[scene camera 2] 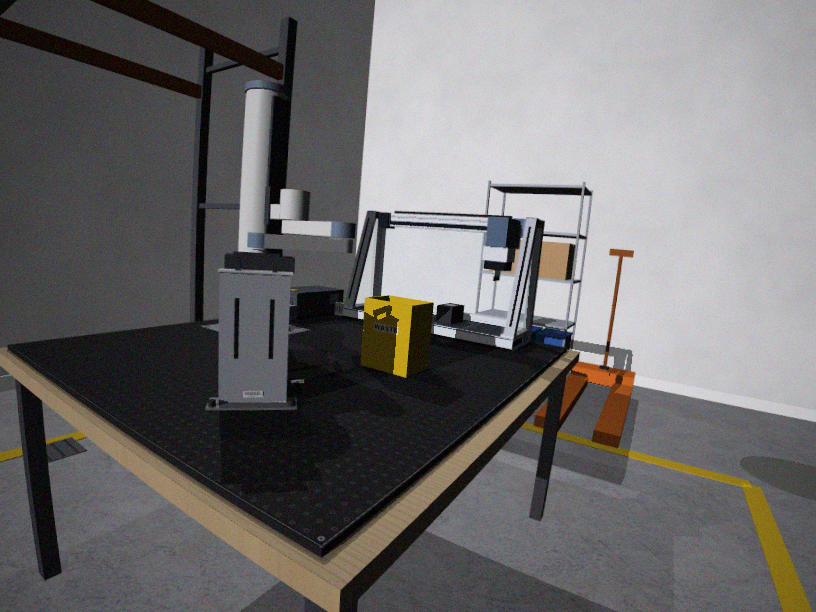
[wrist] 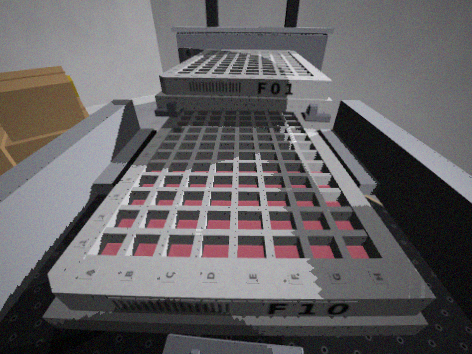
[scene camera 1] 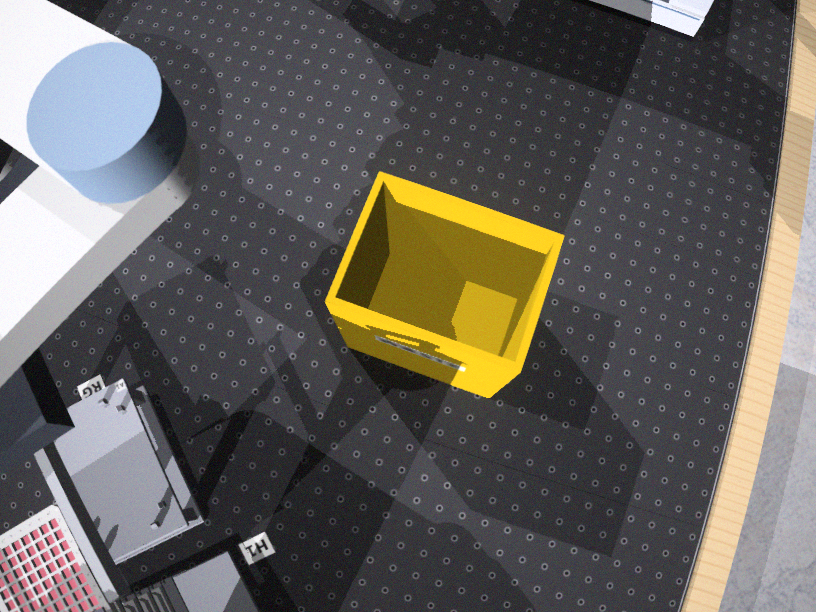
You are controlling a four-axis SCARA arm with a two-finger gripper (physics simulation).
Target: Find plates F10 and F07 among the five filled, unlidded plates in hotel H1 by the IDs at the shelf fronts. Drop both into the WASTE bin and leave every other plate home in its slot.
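Frame: origin at the arm's base, x ahead, y left, z up, level; centimetres.
Where they show: gripper, fingertip midpoint: point(wrist: 236, 119).
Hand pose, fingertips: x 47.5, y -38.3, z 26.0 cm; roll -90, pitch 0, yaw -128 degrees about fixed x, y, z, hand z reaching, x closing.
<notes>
Things, the pixels of their top centre, and the offset from my fingertips.
- plate F10, top centre: point(wrist: 236, 146) point(scene camera 1: 49, 603) dy +1.4, dx -1.7, dz -0.4 cm
- Plate F01, top centre: point(wrist: 247, 59) dy -4.6, dx +4.6, dz +1.9 cm
- yellow WASTE bin, top centre: point(scene camera 1: 447, 267) point(scene camera 2: 399, 300) dy +35.7, dx +17.1, dz -4.7 cm
- grey station labelled RG, top centre: point(scene camera 1: 99, 476) dy +8.2, dx -9.2, dz -17.7 cm
In the wrist view, my gripper point(wrist: 236, 119) is shut on plate F10 point(wrist: 185, 282), gripping its long sides. F10 is level, unlidded, with pink-filled wells and its ID on the front edge. Plate F01 point(wrist: 245, 90) sits higher and farther back in hotel H1 point(wrist: 310, 42) point(scene camera 2: 253, 375), whose label shows at lower left in scene camera 1. A pink-welled plate also shows there at the lower left edge. Plate F07's ID is not readable in any view. The yellow WASTE bin point(scene camera 1: 487, 378) point(scene camera 2: 415, 335) stands upright; its visible floor is bare. The gripper is not distinguishable in scene camera 2.
The white arm link with a blue cap point(scene camera 1: 95, 108) hangs at upper left in scene camera 1. A grey station labelled RG point(scene camera 1: 115, 467) lies beside H1. A gantry frame point(scene camera 2: 532, 263) stands beyond the bin. The wooden table edge point(scene camera 1: 741, 454) runs along the right.
</notes>
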